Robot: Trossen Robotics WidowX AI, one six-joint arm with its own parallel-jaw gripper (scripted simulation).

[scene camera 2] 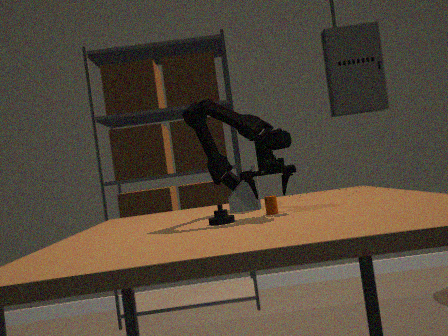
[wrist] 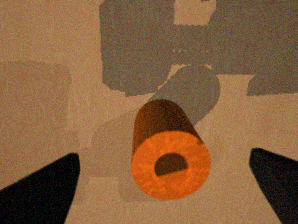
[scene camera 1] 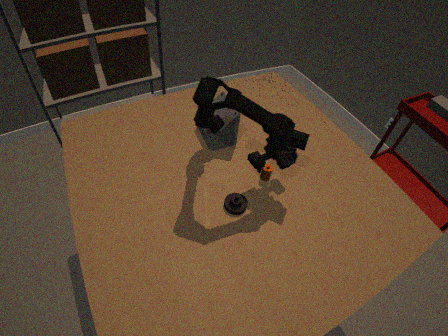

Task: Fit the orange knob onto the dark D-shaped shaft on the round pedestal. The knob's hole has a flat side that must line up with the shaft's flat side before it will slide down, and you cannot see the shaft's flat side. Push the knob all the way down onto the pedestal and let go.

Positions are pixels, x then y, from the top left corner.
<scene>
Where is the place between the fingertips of my gripper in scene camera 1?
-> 268, 168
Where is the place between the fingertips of my gripper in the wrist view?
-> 166, 159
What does my gripper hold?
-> Nothing.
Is my gripper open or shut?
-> Open.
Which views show my gripper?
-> Scene camera 2, the wrist view and scene camera 1: all of them.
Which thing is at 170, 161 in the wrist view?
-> An orange knob.
</scene>
